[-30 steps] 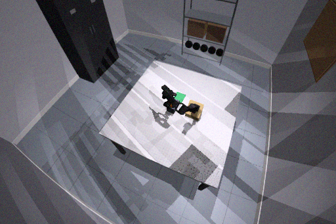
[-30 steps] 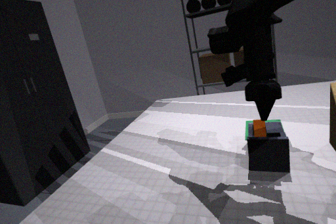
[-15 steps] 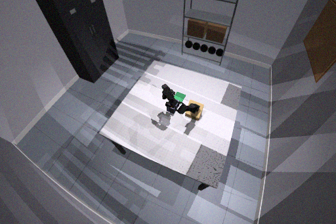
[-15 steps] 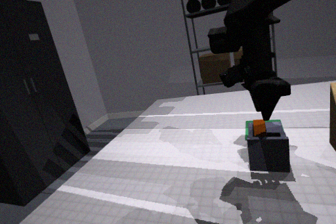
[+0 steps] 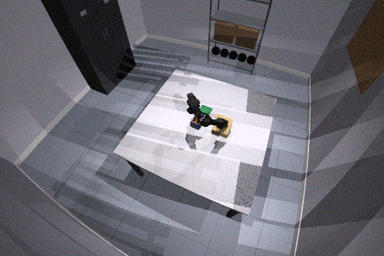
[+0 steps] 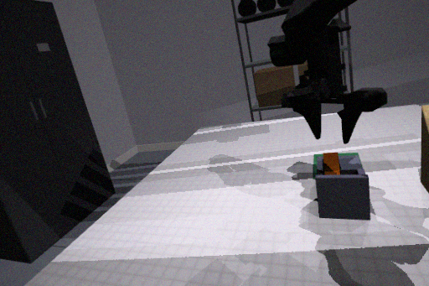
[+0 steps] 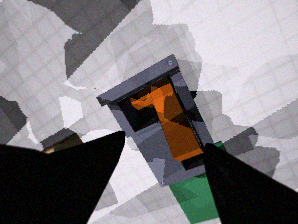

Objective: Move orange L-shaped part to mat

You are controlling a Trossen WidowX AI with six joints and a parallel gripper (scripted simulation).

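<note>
Now: the orange L-shaped part 10 cm below my gripper tip and 1 cm behind it. Round my gripper tip: green mat 18 cm to the right, 16 cm below.
</note>
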